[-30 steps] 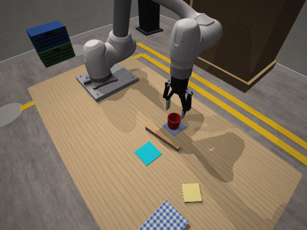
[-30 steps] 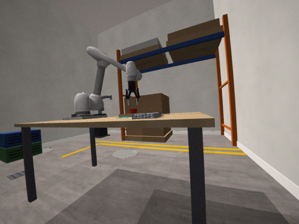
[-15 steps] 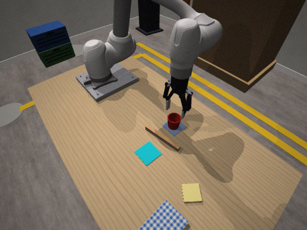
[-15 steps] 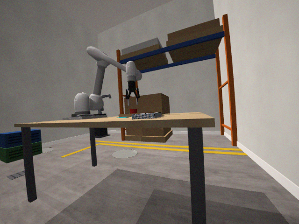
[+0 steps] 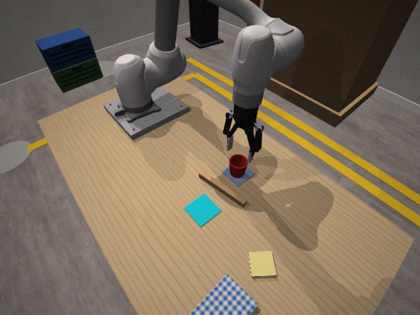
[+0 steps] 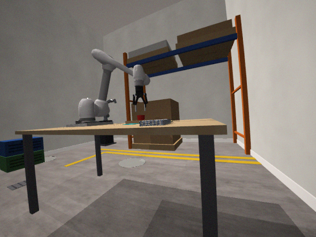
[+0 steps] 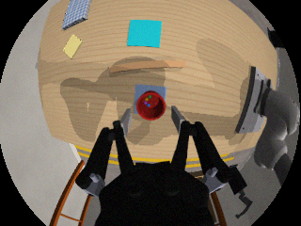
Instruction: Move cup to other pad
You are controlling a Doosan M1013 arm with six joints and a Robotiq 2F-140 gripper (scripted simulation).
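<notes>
My hand is 11 cm above the red cup. Round my hand: cyan pad: 21 cm to the right, 15 cm below, 6 cm ahead; wooden rail: 13 cm below, 10 cm to the right, 3 cm ahead.
</notes>
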